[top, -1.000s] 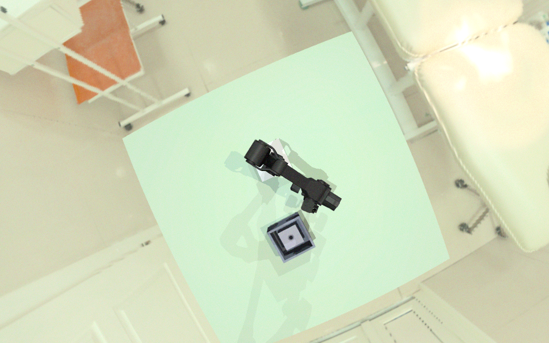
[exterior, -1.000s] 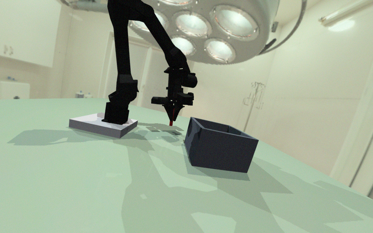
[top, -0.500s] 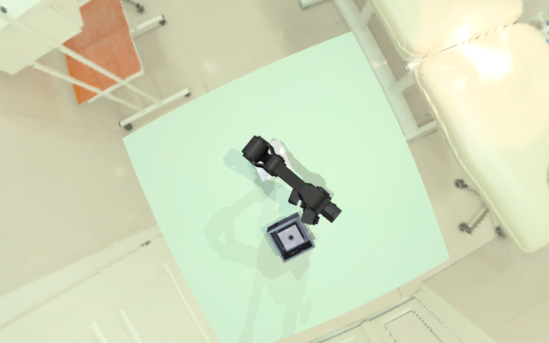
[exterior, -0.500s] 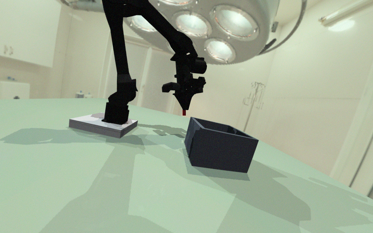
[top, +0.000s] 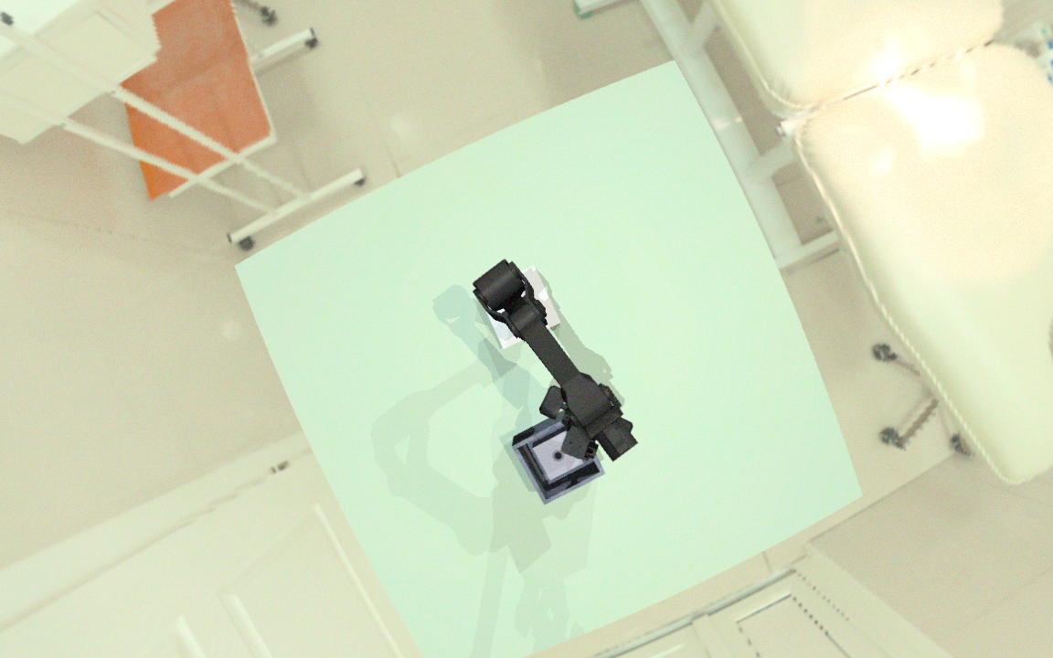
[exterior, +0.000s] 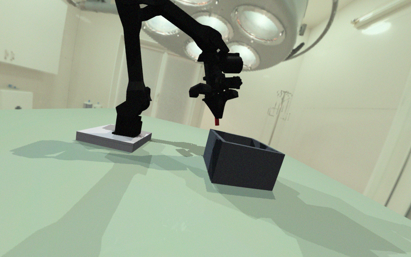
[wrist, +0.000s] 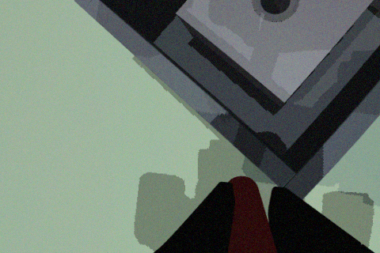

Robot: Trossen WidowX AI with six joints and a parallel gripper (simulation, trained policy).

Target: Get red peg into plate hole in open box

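Right now the plate is 50 mm ahead of my gripper tip, 90 mm to the right of it and 90 mm below it. Also, from my gripper tip: dark box (50 mm ahead, 90 mm to the right, 110 mm below); red peg (10 mm behind, 10 mm to the left, 10 mm above).
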